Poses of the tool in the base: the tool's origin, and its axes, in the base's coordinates. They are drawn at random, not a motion.
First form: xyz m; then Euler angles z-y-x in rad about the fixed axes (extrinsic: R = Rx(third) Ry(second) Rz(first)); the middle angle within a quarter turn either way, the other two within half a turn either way.
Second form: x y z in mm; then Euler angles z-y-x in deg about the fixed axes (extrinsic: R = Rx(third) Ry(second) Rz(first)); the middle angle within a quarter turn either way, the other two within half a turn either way. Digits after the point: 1 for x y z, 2 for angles.
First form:
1: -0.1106 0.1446 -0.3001 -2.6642 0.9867 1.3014
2: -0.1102 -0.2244 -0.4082 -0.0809 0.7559 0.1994
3: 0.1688 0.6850 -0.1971 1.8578 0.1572 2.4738
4: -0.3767 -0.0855 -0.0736 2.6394 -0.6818 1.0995
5: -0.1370 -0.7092 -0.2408 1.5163 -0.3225 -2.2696
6: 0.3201 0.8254 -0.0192 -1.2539 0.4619 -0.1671
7: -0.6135 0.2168 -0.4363 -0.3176 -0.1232 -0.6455
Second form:
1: -110.6 144.6 -300.1 -152.65 56.53 74.56
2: -110.2 -224.4 -408.2 -4.64 43.31 11.42
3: 168.8 685.0 -197.1 106.44 9.01 141.74
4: -376.7 -85.5 -73.6 151.23 -39.06 63.00
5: -137.0 -709.2 -240.8 86.88 -18.48 -130.04
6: 320.1 825.4 -19.2 -71.84 26.46 -9.57
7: -613.5 216.8 -436.3 -18.20 -7.06 -36.98
